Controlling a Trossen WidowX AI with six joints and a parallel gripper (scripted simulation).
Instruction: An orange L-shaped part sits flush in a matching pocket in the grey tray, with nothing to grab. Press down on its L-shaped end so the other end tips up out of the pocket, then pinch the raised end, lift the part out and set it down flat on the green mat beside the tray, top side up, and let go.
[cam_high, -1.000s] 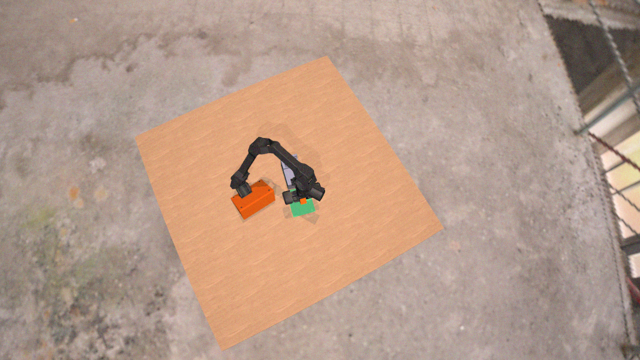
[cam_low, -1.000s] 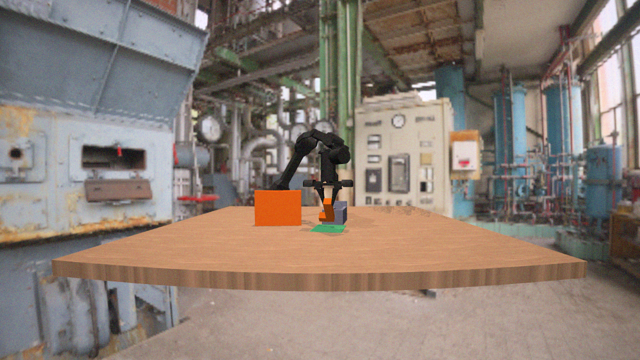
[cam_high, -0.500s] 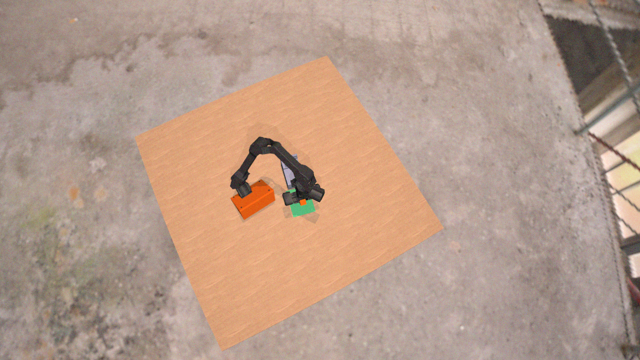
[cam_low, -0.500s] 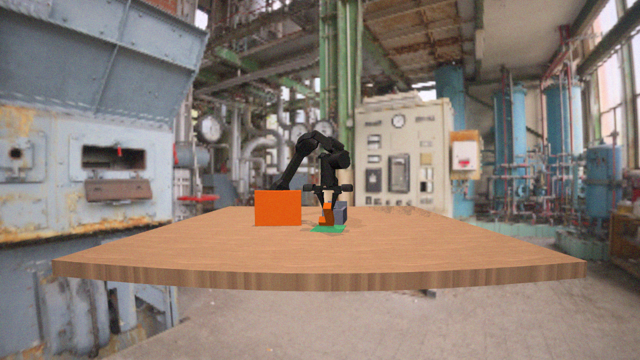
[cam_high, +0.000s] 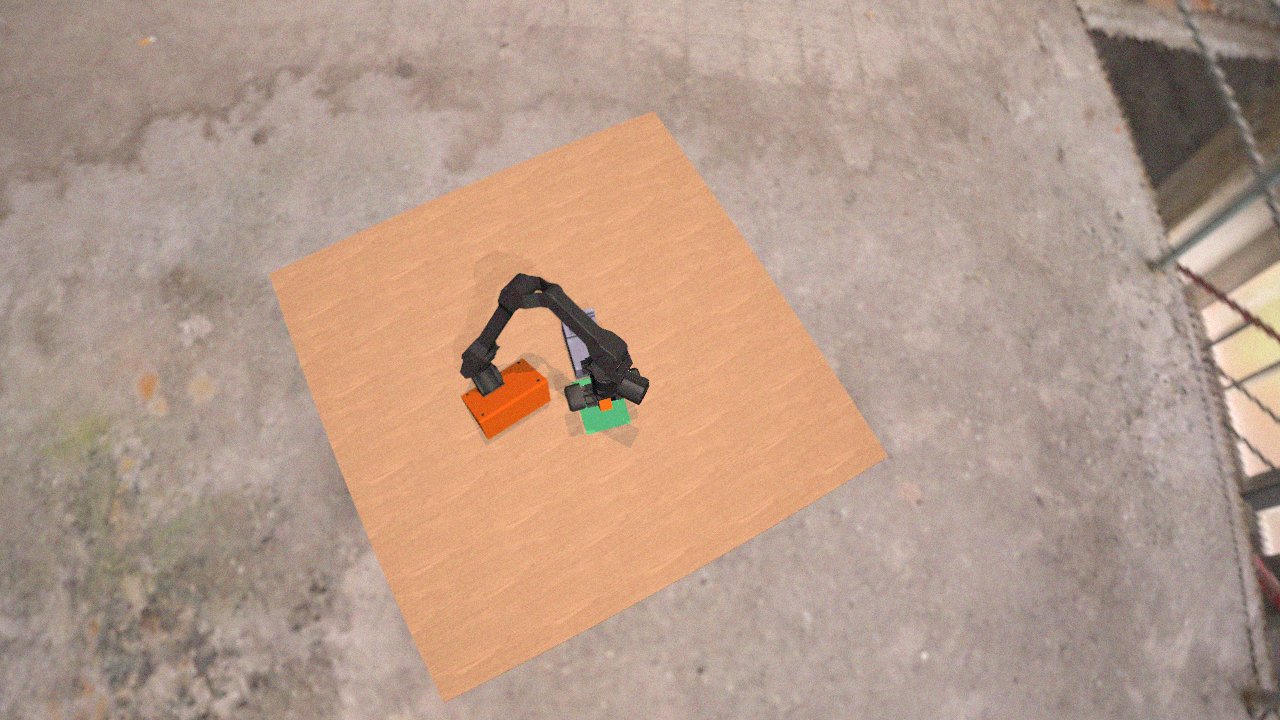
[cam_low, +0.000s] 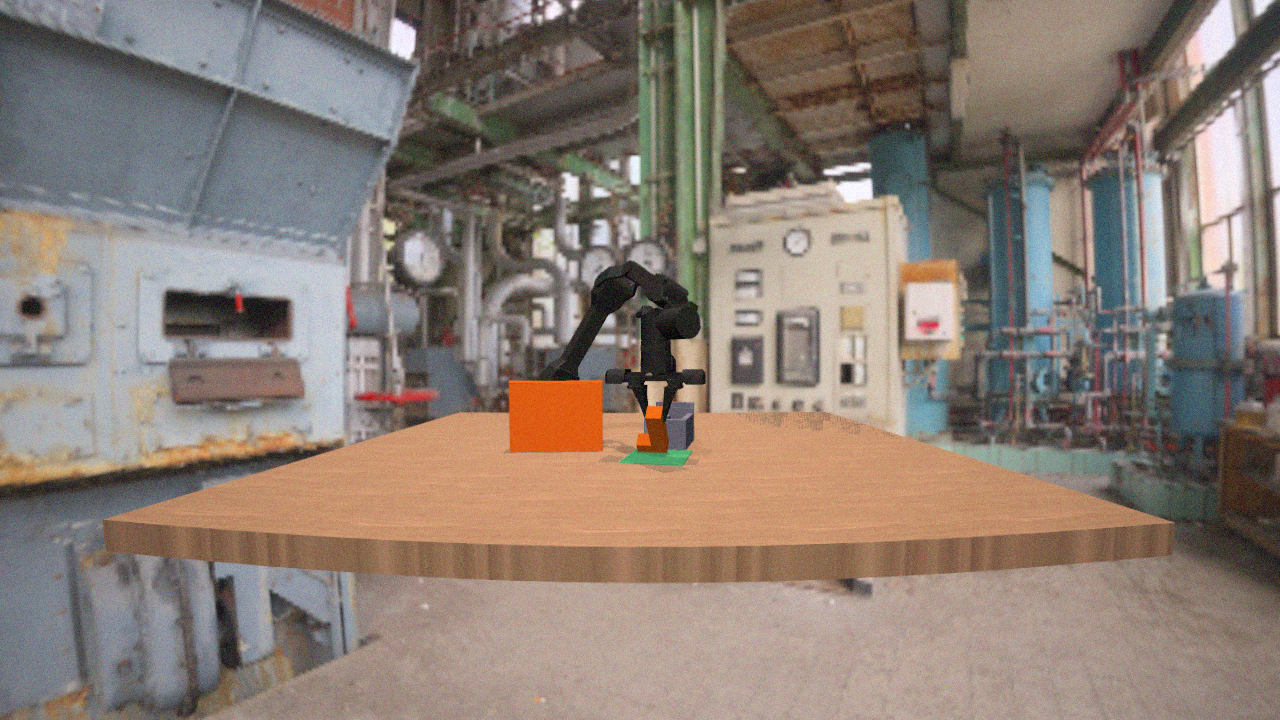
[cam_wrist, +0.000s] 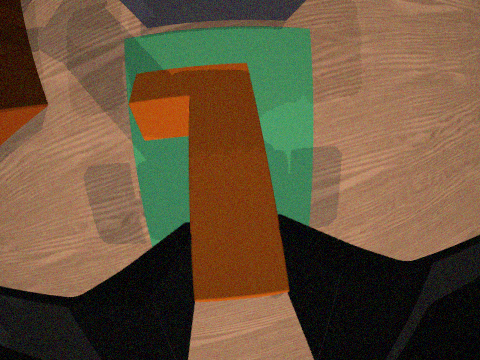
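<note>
The orange L-shaped part lies 30 mm to the left of my gripper tip and 30 mm below it. From my gripper tip the other things lie so: grey tray (60 mm ahead, 170 mm to the left, 90 mm below); then green mat (10 mm ahead, 20 mm to the left, 90 mm below).
</note>
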